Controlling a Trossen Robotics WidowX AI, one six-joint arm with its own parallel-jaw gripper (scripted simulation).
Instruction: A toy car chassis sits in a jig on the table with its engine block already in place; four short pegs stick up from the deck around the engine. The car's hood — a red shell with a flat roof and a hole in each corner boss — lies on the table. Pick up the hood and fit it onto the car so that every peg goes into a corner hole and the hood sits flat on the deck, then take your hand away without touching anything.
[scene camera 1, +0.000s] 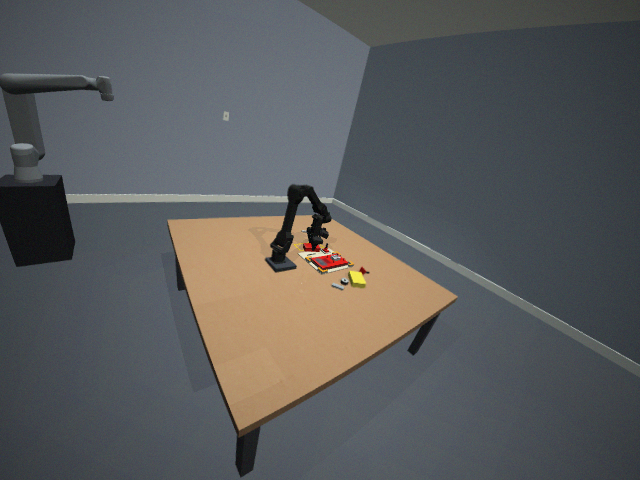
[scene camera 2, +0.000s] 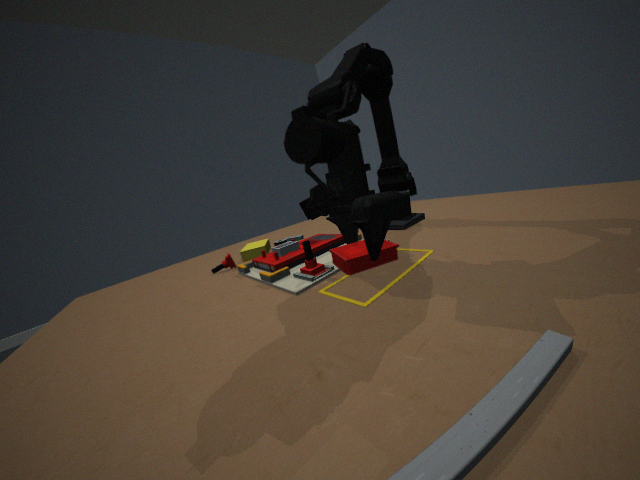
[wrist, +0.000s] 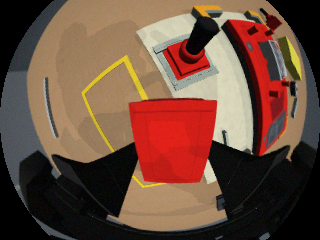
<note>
The gripper (scene camera 2: 363, 255) carries a red hood (scene camera 2: 353, 258). Further things: a pale jig plate (scene camera 2: 292, 281).
The red hood is seen too in the wrist view (wrist: 172, 136). The gripper also shows in the wrist view (wrist: 172, 144). The pale jig plate also shows in the wrist view (wrist: 224, 80).
</note>
